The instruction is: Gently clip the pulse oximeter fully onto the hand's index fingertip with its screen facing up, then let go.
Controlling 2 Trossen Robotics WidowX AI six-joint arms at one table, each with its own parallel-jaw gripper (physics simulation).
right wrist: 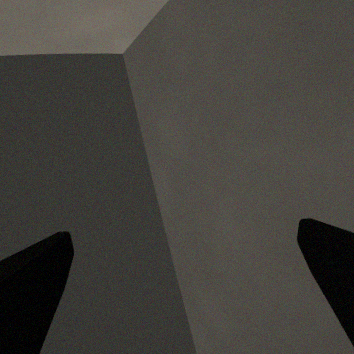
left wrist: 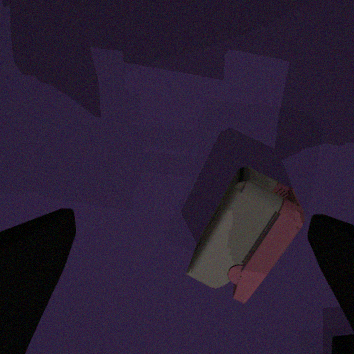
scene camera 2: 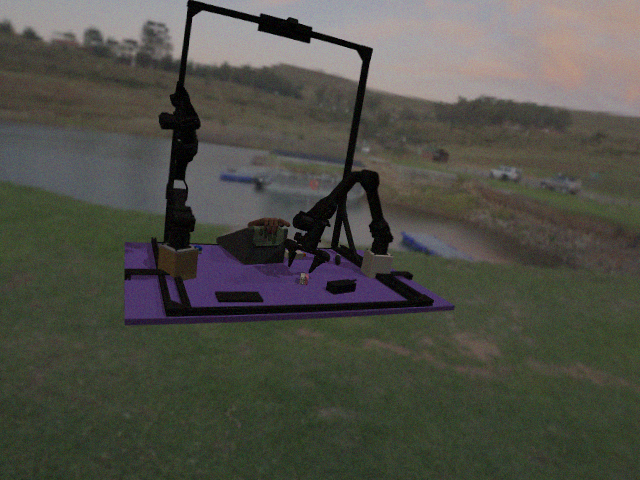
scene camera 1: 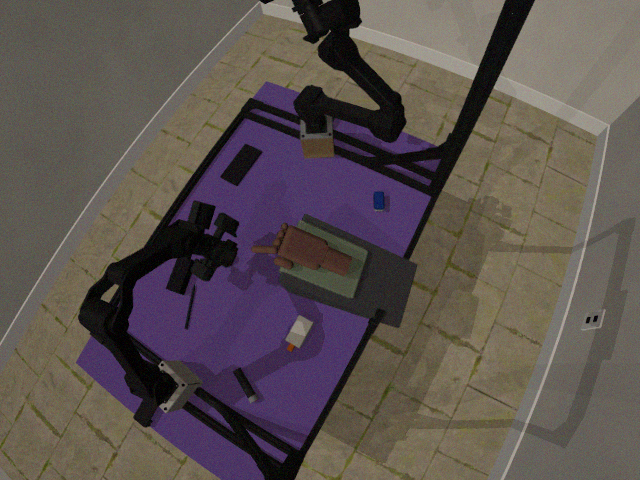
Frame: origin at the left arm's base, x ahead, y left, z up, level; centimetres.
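Seen in the pictures: left gripper, between the fingertips: [left wrist: 194, 223] [scene camera 2: 299, 270]; right gripper, between the fingertips: [right wrist: 186, 236] [scene camera 2: 182, 88]; left arm's base, origin of its link: [scene camera 2: 379, 252] [scene camera 1: 163, 386]; right arm's base, origin of its link: [scene camera 2: 178, 246] [scene camera 1: 316, 124].
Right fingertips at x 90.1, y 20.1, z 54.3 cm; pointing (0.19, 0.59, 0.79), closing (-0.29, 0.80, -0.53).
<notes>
Offsets run from my right fingertips to a thing's top centre. "pt": to the spot under its first point.
The pulse oximeter {dx -52.2, dy -6.1, dz -61.6 cm} [left wrist: 247, 235] [scene camera 2: 303, 279] lies on the purple table with its pale and red halves side by side. The left arm hides it in scene camera 1, and its screen cannot be made out. My left gripper [left wrist: 194, 223] [scene camera 2: 301, 267] is open above it; in the left wrist view the oximeter shows between the fingers, nearer the right-hand one. The brown hand [scene camera 1: 305, 248] [scene camera 2: 268, 223] rests on a green pad {pt dx -36.1, dy -43.4, dz -54.7 cm} [scene camera 1: 356, 276] with one finger [scene camera 1: 262, 249] extended toward the left gripper's side. My right gripper [right wrist: 186, 236] is open and empty, raised away from the table.
A flat black block {dx -24.5, dy +11.1, dz -64.0 cm} [scene camera 1: 241, 164] [scene camera 2: 238, 296], a black case {dx -65.3, dy +1.0, dz -61.3 cm} [scene camera 1: 178, 276] [scene camera 2: 341, 285] and a thin dark rod {dx -70.6, dy -7.4, dz -63.9 cm} [scene camera 1: 190, 307] lie on the table. A white box {dx -57.3, dy -38.8, dz -62.0 cm} [scene camera 1: 299, 330], a dark cylinder {dx -77.4, dy -35.6, dz -62.0 cm} [scene camera 1: 244, 383] and a blue object {dx -11.0, dy -34.9, dz -61.5 cm} [scene camera 1: 378, 200] lie around the grey hand support {pt dx -30.7, dy -52.9, dz -60.4 cm} [scene camera 1: 395, 284].
</notes>
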